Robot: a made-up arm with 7 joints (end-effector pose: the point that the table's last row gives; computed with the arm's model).
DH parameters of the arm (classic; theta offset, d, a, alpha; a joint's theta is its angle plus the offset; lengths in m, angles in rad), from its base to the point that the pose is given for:
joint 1: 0 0.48 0 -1.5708
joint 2: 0 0 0 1.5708
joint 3: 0 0.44 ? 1.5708
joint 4: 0 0 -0.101 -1.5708
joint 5: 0 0.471 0 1.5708
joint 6: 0 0 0.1 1.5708
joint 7: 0 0 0 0
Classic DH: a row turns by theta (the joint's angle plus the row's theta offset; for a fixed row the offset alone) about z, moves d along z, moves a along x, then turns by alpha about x.
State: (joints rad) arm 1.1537 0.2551 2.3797 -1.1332 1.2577 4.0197 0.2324
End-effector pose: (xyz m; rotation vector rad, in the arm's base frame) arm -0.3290 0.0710 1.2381 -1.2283 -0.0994 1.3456
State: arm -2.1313 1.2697 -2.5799 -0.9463 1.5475 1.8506 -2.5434
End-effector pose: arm -0.5731 -0.4474 1.1585 2.3420 -0.8083 -1.9097
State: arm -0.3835 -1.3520 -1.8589 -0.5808 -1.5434 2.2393 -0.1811
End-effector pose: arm -0.9944 0.0476 0.6557 0.5560 -2.3558 -0.4128
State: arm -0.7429 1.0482 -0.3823 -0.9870 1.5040 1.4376 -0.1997
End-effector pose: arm 0.5917 -0.7944 0.4690 -1.6470 0.9769 -0.3361
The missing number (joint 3, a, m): 0.108
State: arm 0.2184 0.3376 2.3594 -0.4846 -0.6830 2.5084 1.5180
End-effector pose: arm 0.1239 0.1423 1.4710 -0.9555 -0.1749 0.3142
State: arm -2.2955 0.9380 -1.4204 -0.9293 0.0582 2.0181 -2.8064
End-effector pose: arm -0.8523 -0.2591 0.9522 -2.0987 0.3736 0.9031
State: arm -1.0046 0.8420 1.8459 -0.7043 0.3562 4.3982 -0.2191
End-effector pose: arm 0.5110 -0.3458 1.0632 0.2320 1.7101 -2.0242
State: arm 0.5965 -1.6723 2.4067 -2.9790 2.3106 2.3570 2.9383
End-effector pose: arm -0.0321 0.2263 0.3403 -1.0865 2.1099 0.1229
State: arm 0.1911 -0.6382 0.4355 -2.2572 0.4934 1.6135 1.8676
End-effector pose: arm 0.2989 0.3207 0.9411 -2.3944 1.9336 0.3696
